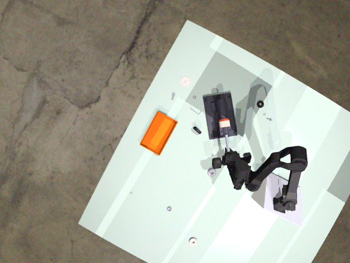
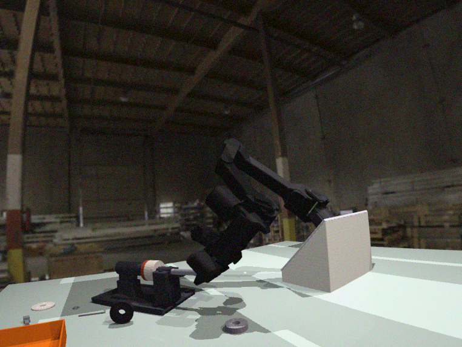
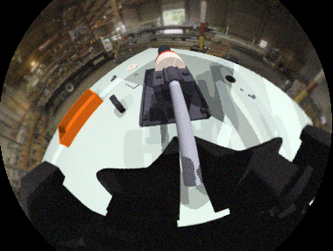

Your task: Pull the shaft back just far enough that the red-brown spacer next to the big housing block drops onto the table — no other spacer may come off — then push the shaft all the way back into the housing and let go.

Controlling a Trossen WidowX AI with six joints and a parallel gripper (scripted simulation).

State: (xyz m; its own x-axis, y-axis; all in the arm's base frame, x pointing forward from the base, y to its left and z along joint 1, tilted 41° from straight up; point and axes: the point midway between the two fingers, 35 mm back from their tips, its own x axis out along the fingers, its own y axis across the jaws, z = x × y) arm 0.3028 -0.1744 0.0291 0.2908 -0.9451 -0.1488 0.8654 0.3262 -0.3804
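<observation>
Right now the grey shaft is 20 mm ahead of my gripper tip, 40 mm to the right of it and 20 mm above it. Also, from my gripper tip: cream spacer 50 mm ahead, 100 mm to the right, 20 mm above; then black ring 170 mm ahead, 30 mm to the right, 30 mm below; then red-brown spacer 70 mm ahead, 120 mm to the right, 20 mm above.
</observation>
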